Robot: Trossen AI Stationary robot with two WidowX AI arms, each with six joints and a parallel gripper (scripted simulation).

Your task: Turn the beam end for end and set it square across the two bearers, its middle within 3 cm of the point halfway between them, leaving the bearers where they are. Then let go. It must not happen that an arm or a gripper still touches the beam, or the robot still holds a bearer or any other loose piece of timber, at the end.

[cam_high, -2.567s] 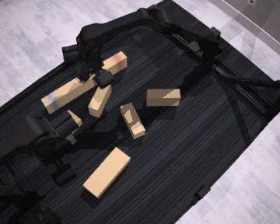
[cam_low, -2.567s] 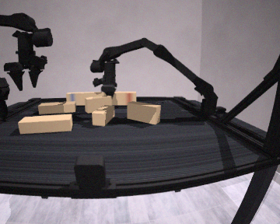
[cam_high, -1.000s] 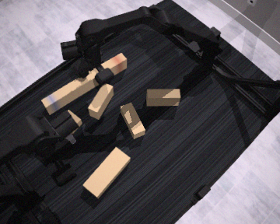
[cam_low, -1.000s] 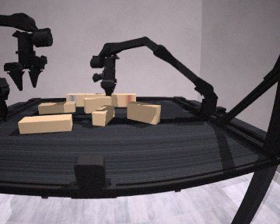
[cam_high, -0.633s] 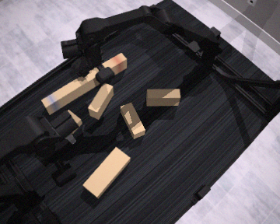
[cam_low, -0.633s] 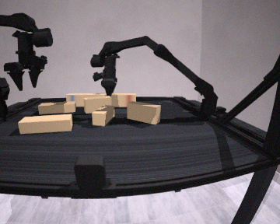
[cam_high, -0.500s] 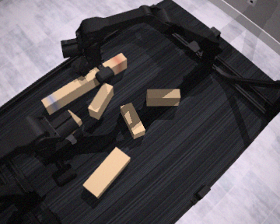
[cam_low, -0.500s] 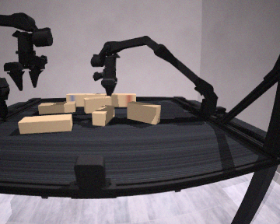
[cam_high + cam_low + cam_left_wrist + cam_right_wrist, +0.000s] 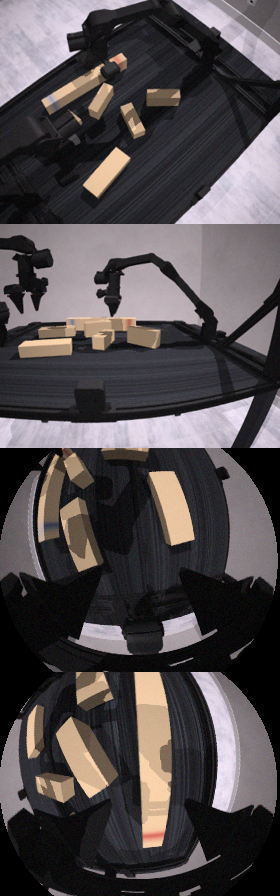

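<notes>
My left gripper is now 260 mm to the left of the beam, 240 mm short of it and 130 mm above it.
</notes>
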